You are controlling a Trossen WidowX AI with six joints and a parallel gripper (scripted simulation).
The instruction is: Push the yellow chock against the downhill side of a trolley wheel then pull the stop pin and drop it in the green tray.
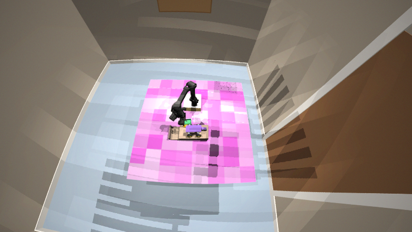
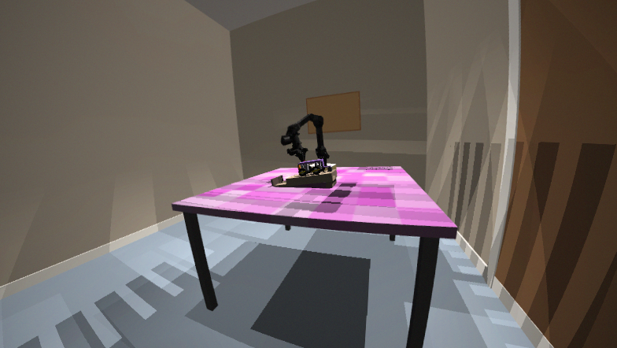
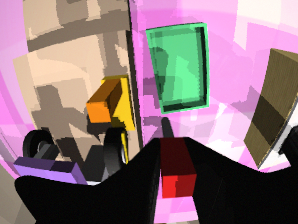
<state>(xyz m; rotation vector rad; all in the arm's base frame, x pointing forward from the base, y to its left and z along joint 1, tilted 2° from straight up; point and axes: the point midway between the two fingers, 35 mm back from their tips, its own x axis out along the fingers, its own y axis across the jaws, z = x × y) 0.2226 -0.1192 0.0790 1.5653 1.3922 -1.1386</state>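
The red-headed stop pin lies right at my gripper tip. The rest, counted from my gripper tip: purple trolley (12 cm ahead, 8 cm to the left, 2 cm below); green tray (3 cm behind, 14 cm below); yellow chock (4 cm ahead, 5 cm below).
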